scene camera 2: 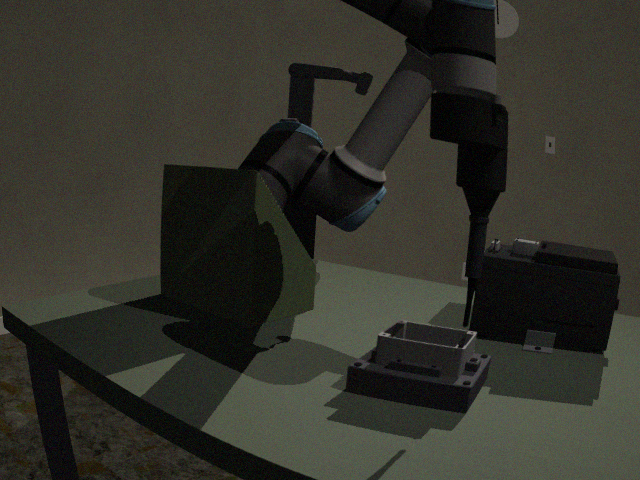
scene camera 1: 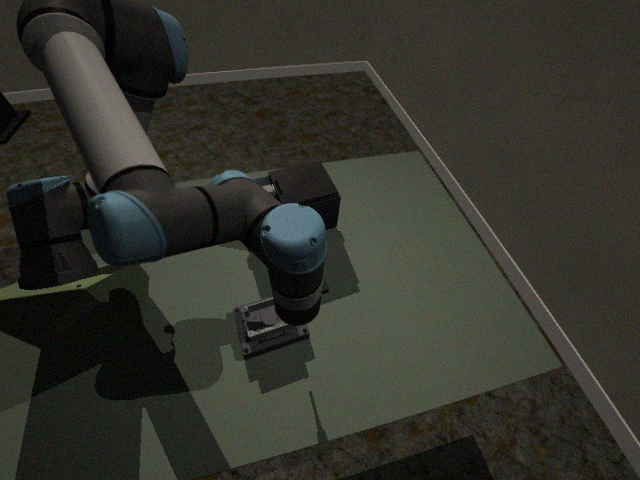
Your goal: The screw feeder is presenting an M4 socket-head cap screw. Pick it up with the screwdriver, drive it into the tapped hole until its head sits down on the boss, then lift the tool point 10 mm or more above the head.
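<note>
My screwdriver (scene camera 2: 466, 324) points straight down, its thin dark bit ending a little above the right end of the grey open-topped housing (scene camera 2: 413, 357) (scene camera 1: 249, 322). A small gap shows between the tip and the rim in scene camera 2. I can make out no screw at the tip, but it is dark and small. In scene camera 1 the wrist hides the bit. The housing sits on a dark fixture block (scene camera 2: 403, 390) (scene camera 1: 276, 345). The boss, its tapped hole and any screw head there cannot be made out. The black screw feeder (scene camera 2: 547, 299) (scene camera 1: 305, 183) stands behind, with small pale parts on top.
A green angled panel (scene camera 2: 206, 232) (scene camera 1: 87, 284) stands to the left on the green table top (scene camera 2: 289, 434) (scene camera 1: 413, 310). A dark post with a bent arm (scene camera 2: 301, 98) rises behind. A small clear bracket (scene camera 2: 539, 341) stands at the feeder's foot. Deep shadows cross the table.
</note>
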